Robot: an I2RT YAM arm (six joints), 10 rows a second.
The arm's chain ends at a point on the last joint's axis. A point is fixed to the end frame.
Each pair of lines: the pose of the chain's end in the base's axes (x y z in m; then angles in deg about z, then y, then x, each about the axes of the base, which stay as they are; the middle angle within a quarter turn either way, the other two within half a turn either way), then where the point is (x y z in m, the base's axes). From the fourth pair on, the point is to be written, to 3 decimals.
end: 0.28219 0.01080 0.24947 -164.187 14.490 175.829
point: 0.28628 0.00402 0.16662
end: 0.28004 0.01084 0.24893 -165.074 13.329 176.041
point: 0.28246 0.00410 0.16601
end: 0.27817 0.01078 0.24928 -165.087 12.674 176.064
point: 0.27964 0.00407 0.16634
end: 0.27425 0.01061 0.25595 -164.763 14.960 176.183
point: 0.279 0.004 0.173
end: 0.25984 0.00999 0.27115 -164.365 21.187 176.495
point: 0.274 0.004 0.189
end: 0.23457 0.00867 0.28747 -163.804 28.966 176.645
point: 0.259 0.003 0.208
